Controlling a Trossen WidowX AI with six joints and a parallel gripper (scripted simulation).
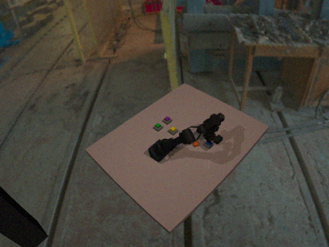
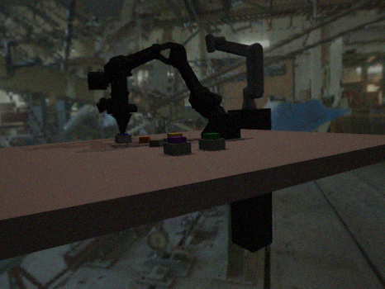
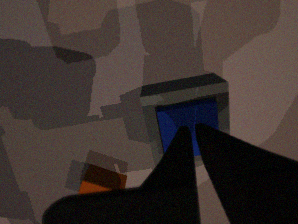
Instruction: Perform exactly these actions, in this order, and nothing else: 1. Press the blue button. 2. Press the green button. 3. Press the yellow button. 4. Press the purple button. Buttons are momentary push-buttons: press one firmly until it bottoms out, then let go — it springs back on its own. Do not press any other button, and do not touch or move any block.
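Right now the blue button is 10 mm below my gripper tip. The rest, counted from my gripper tip: orange block 80 mm to the left, 50 mm behind, 20 mm below; yellow button 290 mm to the left, 40 mm behind; grey block 220 mm to the left, 20 mm below, 20 mm behind.
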